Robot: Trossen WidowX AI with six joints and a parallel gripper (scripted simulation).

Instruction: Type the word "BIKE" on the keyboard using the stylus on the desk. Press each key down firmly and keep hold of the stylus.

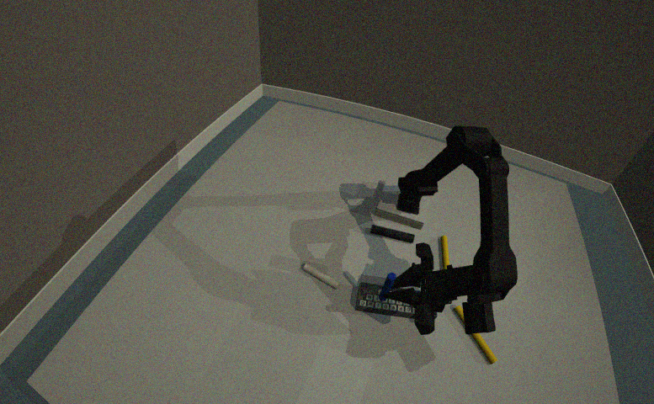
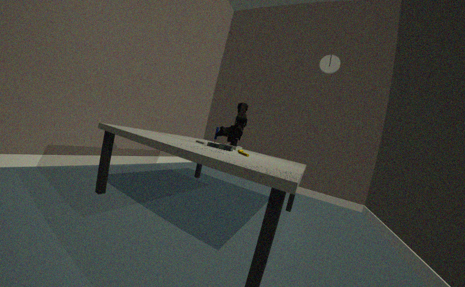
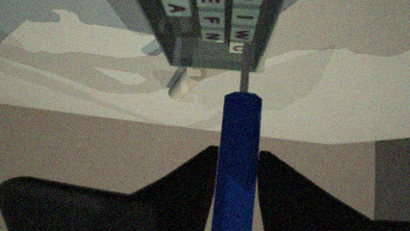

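Right now my gripper tip is 20 mm above the blue stylus. From my gripper tip the other things lie so: dark cylinder 230 mm behind, 80 mm below; stylus tip 50 mm below; white cylinder 150 mm to the right, 80 mm below, 40 mm behind.
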